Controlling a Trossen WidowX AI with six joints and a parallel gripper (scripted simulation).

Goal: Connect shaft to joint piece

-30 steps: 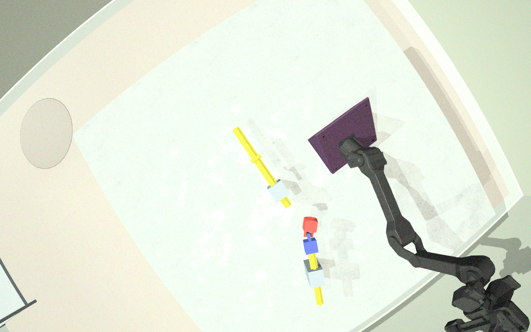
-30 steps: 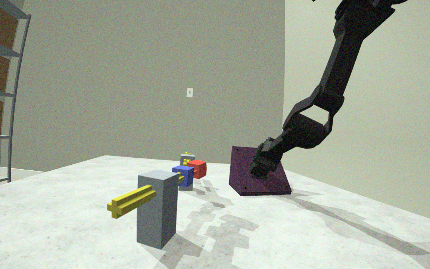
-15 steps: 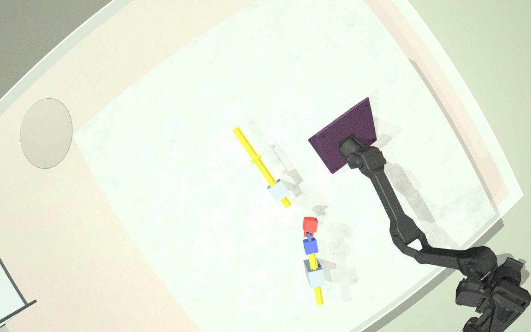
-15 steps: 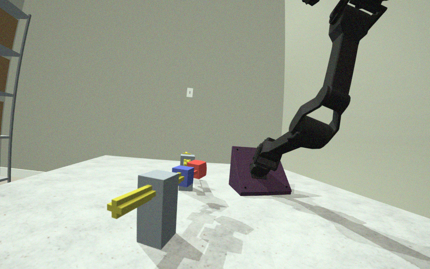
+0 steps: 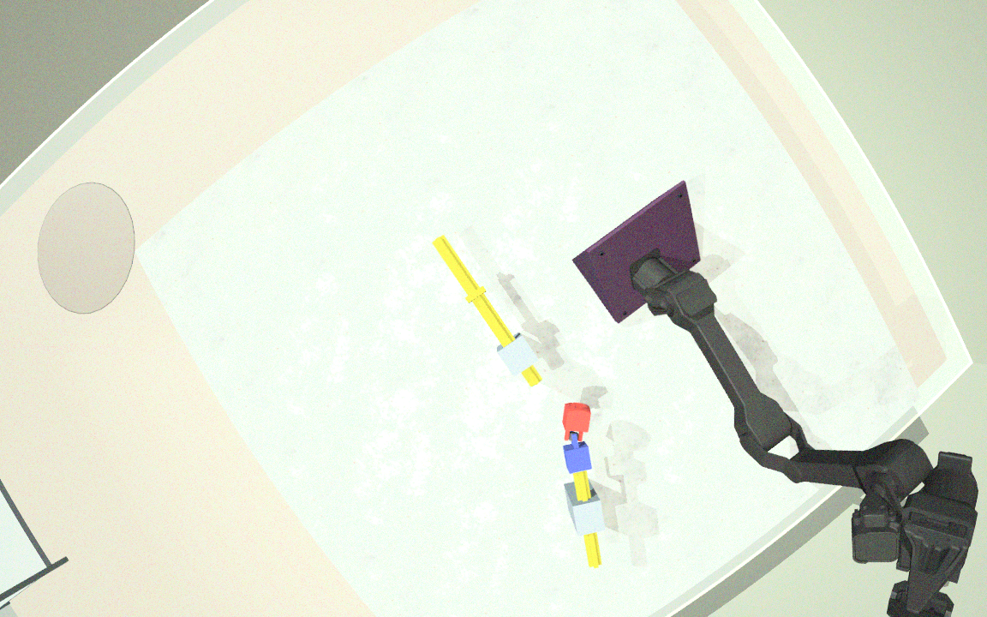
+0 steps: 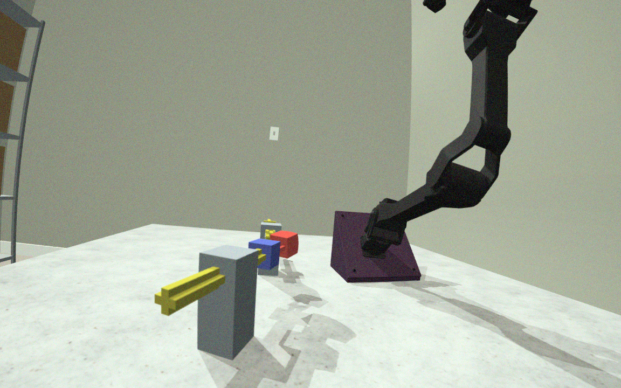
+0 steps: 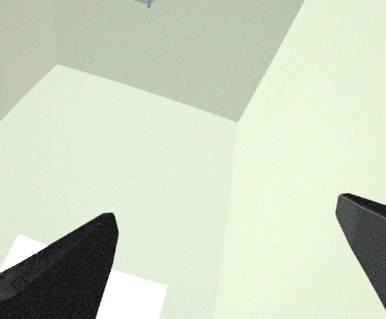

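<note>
Now: gripper tip 54 cm above the red joint piece, 21 cm to the left of it and 14 cm short of it.
</note>
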